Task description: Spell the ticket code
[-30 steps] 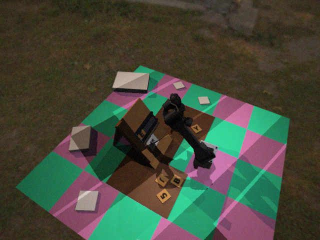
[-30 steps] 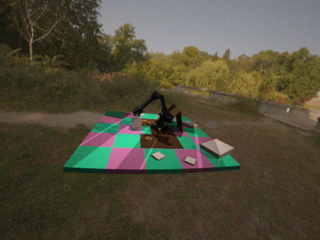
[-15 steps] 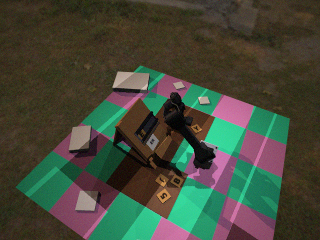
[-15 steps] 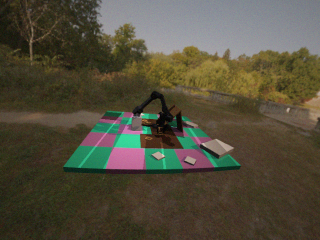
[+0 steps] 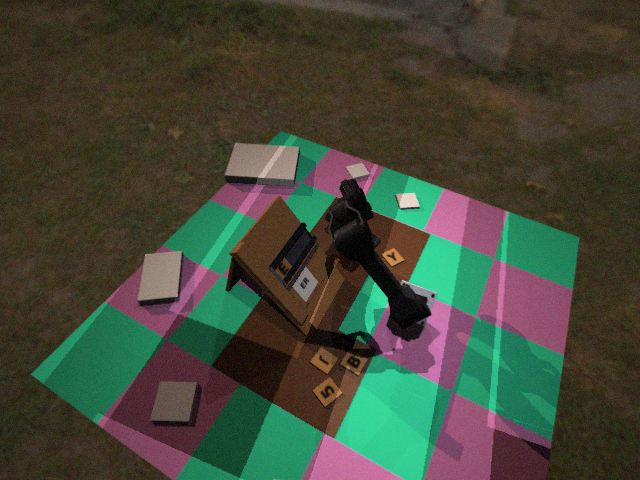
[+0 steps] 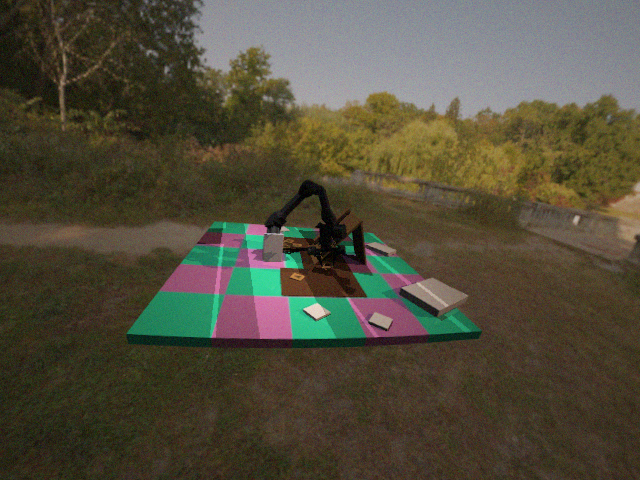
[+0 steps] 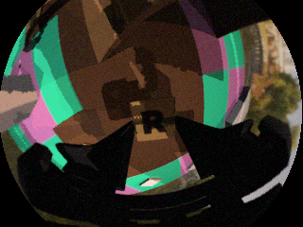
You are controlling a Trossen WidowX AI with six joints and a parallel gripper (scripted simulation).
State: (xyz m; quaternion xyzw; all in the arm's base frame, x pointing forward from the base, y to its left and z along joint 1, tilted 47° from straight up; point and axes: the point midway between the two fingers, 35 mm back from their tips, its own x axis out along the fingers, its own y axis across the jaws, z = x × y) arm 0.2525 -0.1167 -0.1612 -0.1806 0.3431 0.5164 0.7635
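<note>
My gripper tip is 230 mm to the right of the white ticket, 60 mm short of it and 50 mm below it. Also, from my gripper tip: beige block (520 mm ahead, 330 mm to the left, 30 mm below); then letter tile (right at my gripper tip).
</note>
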